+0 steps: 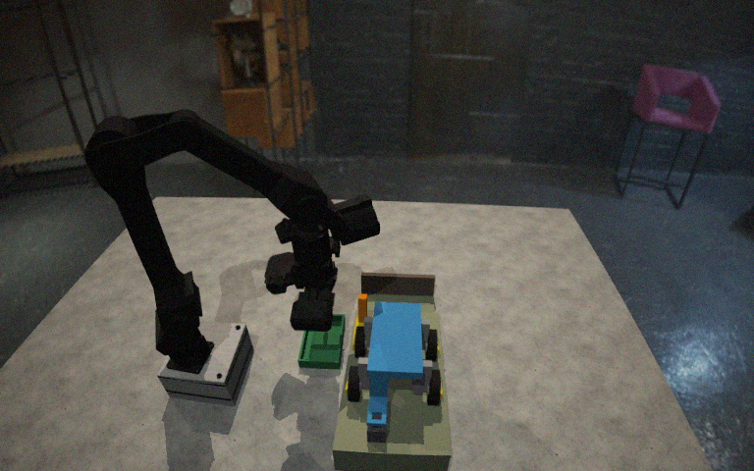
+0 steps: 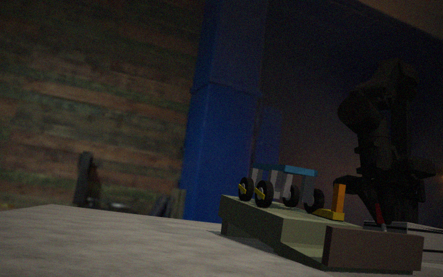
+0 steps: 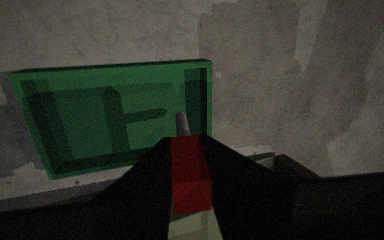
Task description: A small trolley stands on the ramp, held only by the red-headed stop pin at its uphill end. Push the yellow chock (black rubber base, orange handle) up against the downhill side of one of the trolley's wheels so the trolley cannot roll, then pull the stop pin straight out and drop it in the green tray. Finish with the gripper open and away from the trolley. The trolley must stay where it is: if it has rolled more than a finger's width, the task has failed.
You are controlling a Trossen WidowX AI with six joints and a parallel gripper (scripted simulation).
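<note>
My gripper tip is 30 mm to the left of the green tray and 70 mm above it. Round my gripper tip: yellow chock: 80 mm ahead, 50 mm to the right, 20 mm above; then red-headed stop pin: right at my gripper tip; then brown end block: 120 mm ahead, 130 mm to the left, 30 mm below.
</note>
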